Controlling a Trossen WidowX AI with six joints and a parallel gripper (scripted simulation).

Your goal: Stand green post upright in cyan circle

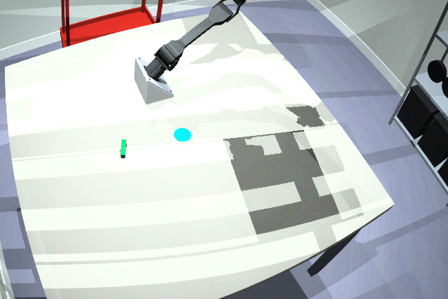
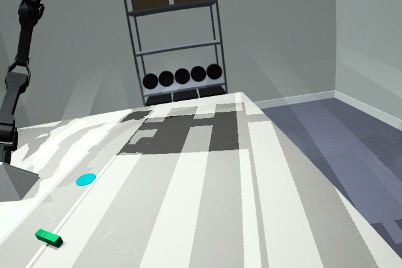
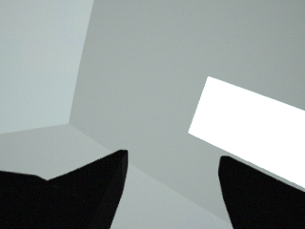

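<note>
Right now the green post is 730 mm below my gripper tip, 530 mm to the right of it and 70 mm ahead of it. Also, from my gripper tip: cyan circle (740 mm below, 300 mm to the right, 80 mm ahead).
</note>
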